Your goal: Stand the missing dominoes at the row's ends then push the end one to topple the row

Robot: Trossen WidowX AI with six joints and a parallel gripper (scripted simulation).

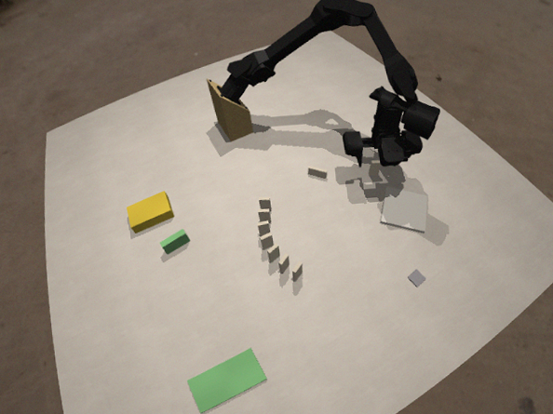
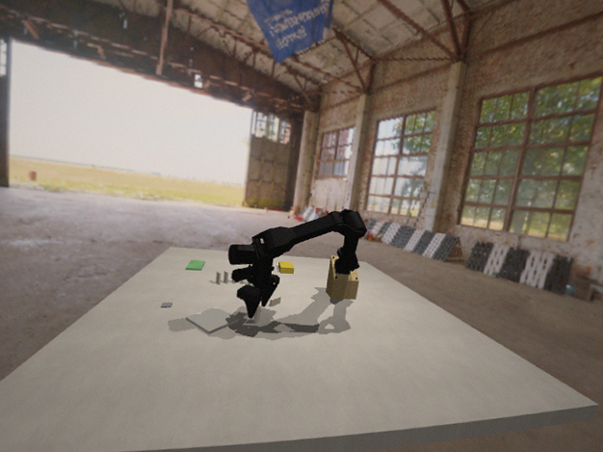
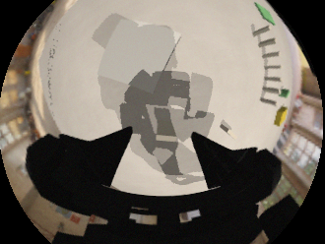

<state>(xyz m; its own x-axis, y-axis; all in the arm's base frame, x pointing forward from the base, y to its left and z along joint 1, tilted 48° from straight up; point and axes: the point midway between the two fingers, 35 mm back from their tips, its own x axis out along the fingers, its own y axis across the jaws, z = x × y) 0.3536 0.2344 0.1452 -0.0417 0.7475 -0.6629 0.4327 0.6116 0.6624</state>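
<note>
Now: the white tile 130 mm ahead of my gripper tip and 30 mm below it. From my gripper tip the other things lie so: small green block (540 mm to the right, 40 mm behind, 20 mm below); yellow block (580 mm to the right, 160 mm behind, 20 mm below); small grey tile (290 mm ahead, 90 mm to the right, 30 mm below).
</note>
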